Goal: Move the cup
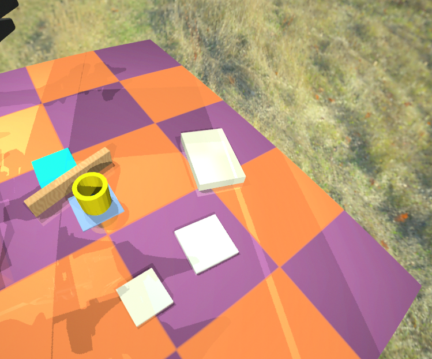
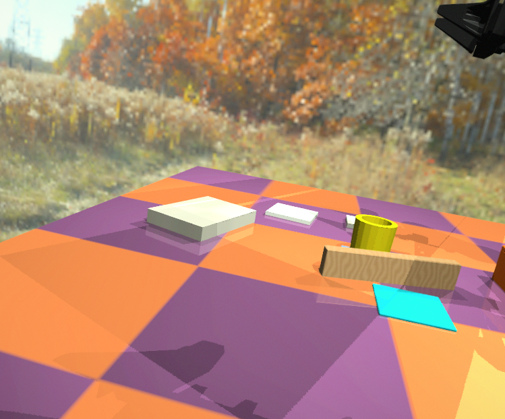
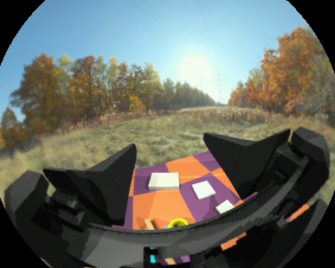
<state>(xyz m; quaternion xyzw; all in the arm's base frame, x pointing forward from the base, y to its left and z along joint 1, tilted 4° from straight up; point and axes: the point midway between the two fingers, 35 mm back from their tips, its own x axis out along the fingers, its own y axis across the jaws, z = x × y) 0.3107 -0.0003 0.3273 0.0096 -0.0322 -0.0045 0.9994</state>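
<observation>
The yellow cup is 10 mm ahead of my gripper tip, 10 mm to the right of it and 360 mm below it. Round my gripper tip: red marble 20 mm ahead, 380 mm below; light blue pad 10 mm ahead, 10 mm to the right, 410 mm below; wooden bar 20 mm behind, 70 mm to the left, 390 mm below.
</observation>
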